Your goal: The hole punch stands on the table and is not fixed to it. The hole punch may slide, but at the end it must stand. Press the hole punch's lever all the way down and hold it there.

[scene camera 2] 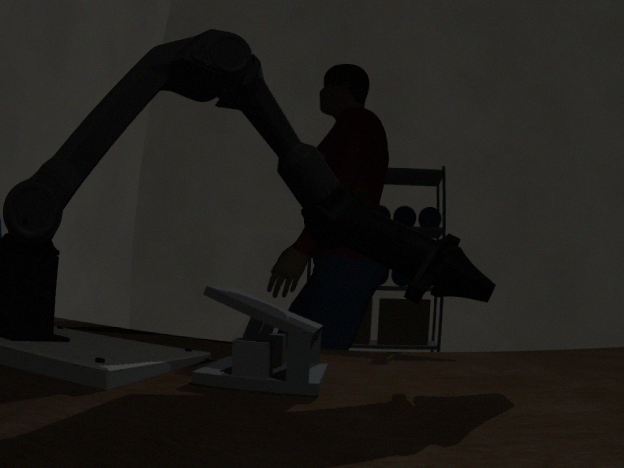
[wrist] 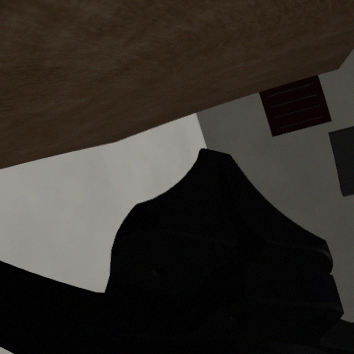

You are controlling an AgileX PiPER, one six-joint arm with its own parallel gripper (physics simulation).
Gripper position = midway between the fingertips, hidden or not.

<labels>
my gripper: scene camera 2 491, 293; wrist 209, 169
</labels>
